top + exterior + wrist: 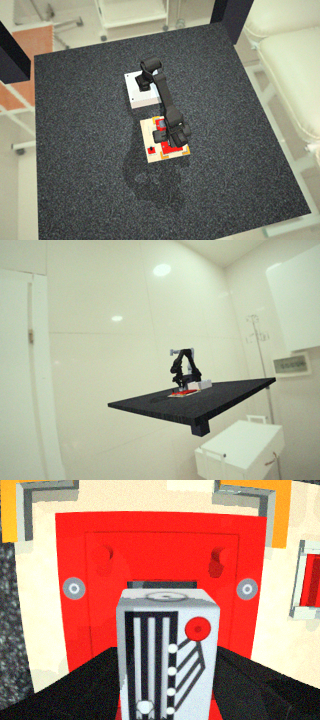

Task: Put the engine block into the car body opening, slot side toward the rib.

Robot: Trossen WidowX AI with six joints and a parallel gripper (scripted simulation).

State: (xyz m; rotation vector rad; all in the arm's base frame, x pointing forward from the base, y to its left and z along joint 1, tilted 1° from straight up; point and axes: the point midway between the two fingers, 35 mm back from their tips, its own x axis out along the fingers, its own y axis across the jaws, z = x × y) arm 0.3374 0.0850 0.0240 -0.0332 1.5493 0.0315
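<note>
The engine block is 1 cm below my gripper tip.
</note>
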